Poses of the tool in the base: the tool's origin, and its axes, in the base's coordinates. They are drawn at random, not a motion.
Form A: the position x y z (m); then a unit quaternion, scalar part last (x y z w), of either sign.
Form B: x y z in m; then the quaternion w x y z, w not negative. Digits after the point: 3 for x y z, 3 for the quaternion.
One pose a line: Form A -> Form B
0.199, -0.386, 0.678, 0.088, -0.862, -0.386, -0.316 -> 0.199, -0.386, 0.678, 0.316, -0.088, 0.862, 0.386
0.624, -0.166, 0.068, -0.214, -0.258, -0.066, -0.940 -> 0.624, -0.166, 0.068, 0.940, 0.214, 0.258, 0.066
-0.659, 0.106, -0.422, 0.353, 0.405, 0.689, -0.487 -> -0.659, 0.106, -0.422, 0.487, -0.353, -0.405, -0.689
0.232, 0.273, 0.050, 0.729, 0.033, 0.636, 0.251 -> 0.232, 0.273, 0.050, 0.251, 0.729, 0.033, 0.636
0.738, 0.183, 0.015, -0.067, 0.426, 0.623, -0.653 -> 0.738, 0.183, 0.015, 0.653, 0.067, -0.426, -0.623
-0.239, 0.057, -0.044, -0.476, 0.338, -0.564, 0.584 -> -0.239, 0.057, -0.044, 0.584, -0.476, 0.338, -0.564
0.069, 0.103, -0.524, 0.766, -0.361, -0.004, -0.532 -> 0.069, 0.103, -0.524, 0.532, -0.766, 0.361, 0.004
